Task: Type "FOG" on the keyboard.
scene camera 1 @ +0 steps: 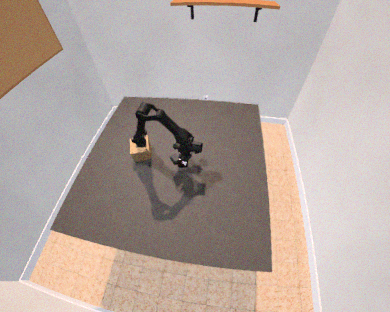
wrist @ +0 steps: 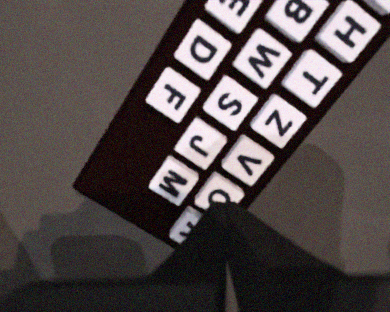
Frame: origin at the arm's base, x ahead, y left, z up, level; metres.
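Seen in the pictures: gripper, between the fingertips: (scene camera 1: 185, 161) (wrist: 222, 212); arm's base, origin of its link: (scene camera 1: 141, 143).
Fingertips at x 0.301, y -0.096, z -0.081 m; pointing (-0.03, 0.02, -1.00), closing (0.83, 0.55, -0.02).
Pixels of each thing's top centre, then the offset from my fingertips to it. Level surfaces: height alone.
- dark keyboard, centre of its top: (wrist: 289, 22) (scene camera 1: 183, 153) dy +0.066, dx -0.018, dz -0.006 m
- O key, centre of its top: (wrist: 219, 199) dy +0.002, dx -0.002, dz -0.006 m
- F key, centre of its top: (wrist: 172, 96) dy +0.026, dx -0.038, dz -0.006 m
- V key, centre of its top: (wrist: 248, 162) dy +0.020, dx -0.002, dz -0.006 m
- M key, centre of its top: (wrist: 173, 183) dy -0.002, dx -0.021, dz -0.006 m
- J key, centre of its top: (wrist: 200, 145) dy +0.016, dx -0.020, dz -0.006 m
- partly hidden key, centre of its top: (wrist: 192, 233) dy -0.017, dx -0.003, dz -0.006 m
- dark table top, height of its surface: dz -0.022 m
The dark keyboard (scene camera 1: 184, 163) (wrist: 117, 155) with white lettered keys lies slanted in the wrist view; in the scene view it is tiny and mostly hidden by the arm. My gripper (scene camera 1: 183, 159) (wrist: 222, 212) is shut and empty. In the wrist view its fingertips cover the lower part of the O key (wrist: 214, 191), near the keyboard's lower end; whether they touch it I cannot tell. The F key (wrist: 173, 95) is up and left of the fingertips. The G key does not show in the wrist view.
Around the O key are the V key (wrist: 247, 160), the M key (wrist: 174, 181), the J key (wrist: 200, 143) and a partly hidden key (wrist: 184, 227). The arm's wooden base block (scene camera 1: 140, 151) stands left on the dark table top (scene camera 1: 220, 230).
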